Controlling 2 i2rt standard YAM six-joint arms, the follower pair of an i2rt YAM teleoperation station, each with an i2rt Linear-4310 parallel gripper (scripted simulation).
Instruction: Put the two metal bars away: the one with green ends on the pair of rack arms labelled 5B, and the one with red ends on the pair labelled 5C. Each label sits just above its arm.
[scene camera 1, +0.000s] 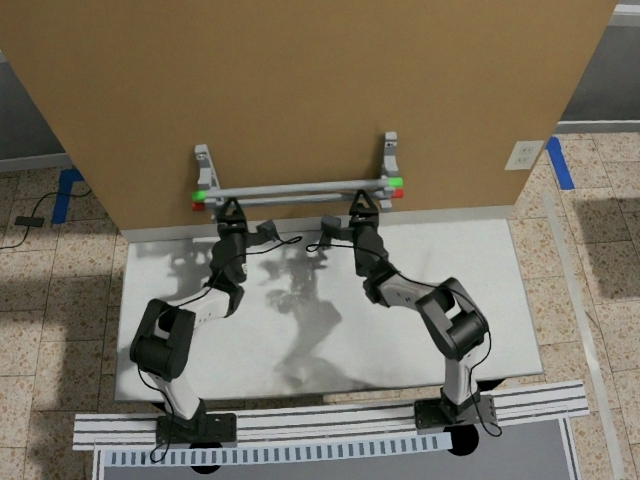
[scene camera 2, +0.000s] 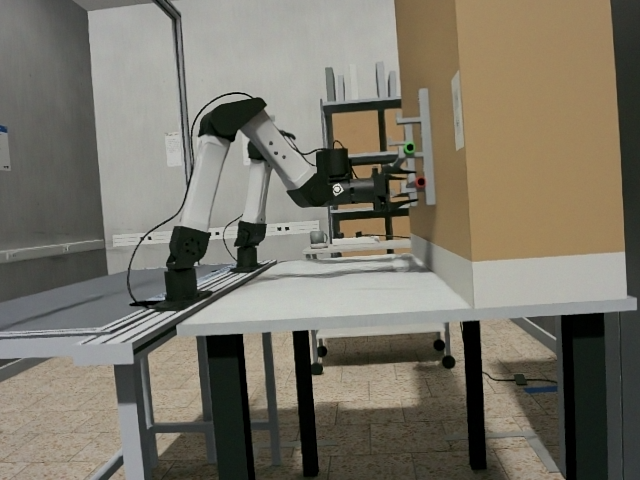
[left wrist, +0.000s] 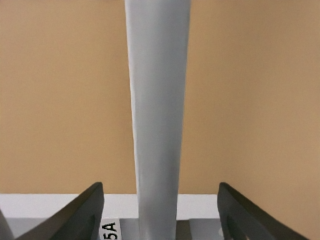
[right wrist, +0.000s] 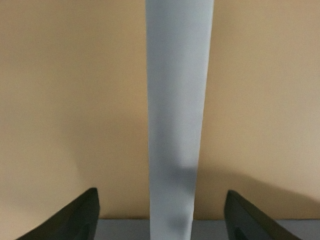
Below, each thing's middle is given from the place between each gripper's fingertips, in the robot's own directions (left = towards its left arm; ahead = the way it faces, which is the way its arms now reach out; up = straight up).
The green-ended bar (scene camera 1: 397, 182) lies 1 cm behind my left hand (scene camera 1: 234, 203), 16 cm to the right of it and 8 cm above it. Round my left hand: red-ended bar (scene camera 1: 337, 197) (15 cm to the right).
The red-ended bar lies 15 cm to the left of my right hand (scene camera 1: 359, 196) and 1 cm ahead of it. From my right hand the other things lie so: green-ended bar (15 cm to the left, 8 cm above, 1 cm behind).
